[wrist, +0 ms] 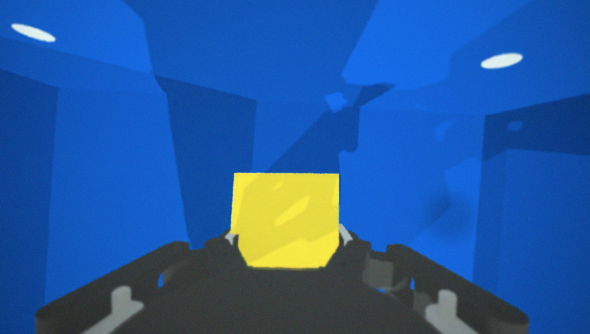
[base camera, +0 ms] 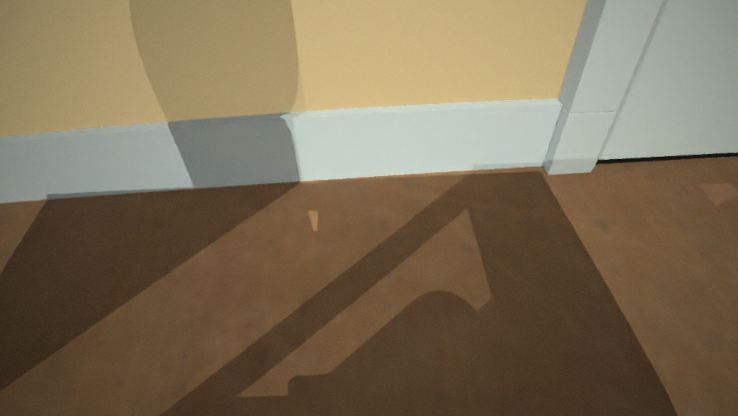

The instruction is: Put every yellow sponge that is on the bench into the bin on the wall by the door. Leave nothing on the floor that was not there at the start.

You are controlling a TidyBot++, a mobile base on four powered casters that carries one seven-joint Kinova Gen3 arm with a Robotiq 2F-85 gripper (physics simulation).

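Places are measured from the arm's base along level axes (x down, y back, z left), in millimetres.
Pixels of known places: gripper, between the fingertips: (wrist: 289,236).
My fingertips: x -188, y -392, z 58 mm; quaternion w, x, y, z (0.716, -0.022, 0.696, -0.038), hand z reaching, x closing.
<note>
Behind a point stands the place of what it marks.
My gripper (wrist: 289,236) @[x -188, y -392, z 58 mm] is shut on a yellow sponge (wrist: 286,210) @[x -221, y -417, z 61 mm], which sits squarely between the two fingertips in the wrist view. The blue bin (wrist: 110,175) @[x -171, y -420, z 206 mm] fills the background behind the sponge and fingers, and its inner walls show on both sides. The sponge does not appear to touch a bin wall, but the exact gap cannot be told. The bin's floor cannot be told apart with certainty, and the part below the gripper is hidden. The bench does not show in either view.
Two white ovals (wrist: 33,32) @[x -256, y -488, z 176 mm] (wrist: 501,61) @[x -255, y -494, z -23 mm] show on the bin's blue surface. In the base camera view, a yellow wall (base camera: 423,51) @[x 246, y -512, z -71 mm] with a white skirting board (base camera: 418,139) @[x 345, y -499, z -70 mm] meets the brown floor (base camera: 206,289) @[x 396, y -345, z 153 mm]. A white door frame (base camera: 594,82) @[x 270, y -486, z -246 mm] and door (base camera: 692,77) @[x 273, y -501, z -371 mm] stand at the right. Shadows cross the floor.
</note>
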